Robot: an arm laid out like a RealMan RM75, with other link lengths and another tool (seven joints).
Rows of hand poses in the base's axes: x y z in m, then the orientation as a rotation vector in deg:
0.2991 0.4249 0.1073 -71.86 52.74 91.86
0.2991 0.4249 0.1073 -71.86 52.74 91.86
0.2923 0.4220 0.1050 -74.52 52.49 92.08
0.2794 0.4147 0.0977 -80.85 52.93 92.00
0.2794 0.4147 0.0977 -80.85 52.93 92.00
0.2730 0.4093 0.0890 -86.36 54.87 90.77
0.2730 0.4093 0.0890 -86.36 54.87 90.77
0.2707 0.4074 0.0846 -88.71 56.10 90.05
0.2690 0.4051 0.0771 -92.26 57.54 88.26
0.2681 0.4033 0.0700 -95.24 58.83 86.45
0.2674 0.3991 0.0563 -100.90 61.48 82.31
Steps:
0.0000 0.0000 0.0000 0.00 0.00 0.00
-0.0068 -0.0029 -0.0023 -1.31 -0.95 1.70
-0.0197 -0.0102 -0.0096 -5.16 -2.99 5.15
-0.0197 -0.0102 -0.0096 -5.16 -2.99 5.15
-0.0261 -0.0156 -0.0183 -9.60 -4.62 7.13
-0.0261 -0.0156 -0.0183 -9.60 -4.62 7.13
-0.0284 -0.0175 -0.0227 -11.76 -5.20 7.80
-0.0301 -0.0198 -0.0302 -14.82 -6.65 8.48
-0.0310 -0.0216 -0.0373 -17.47 -7.96 8.90
-0.0317 -0.0258 -0.0510 -22.76 -10.64 9.35

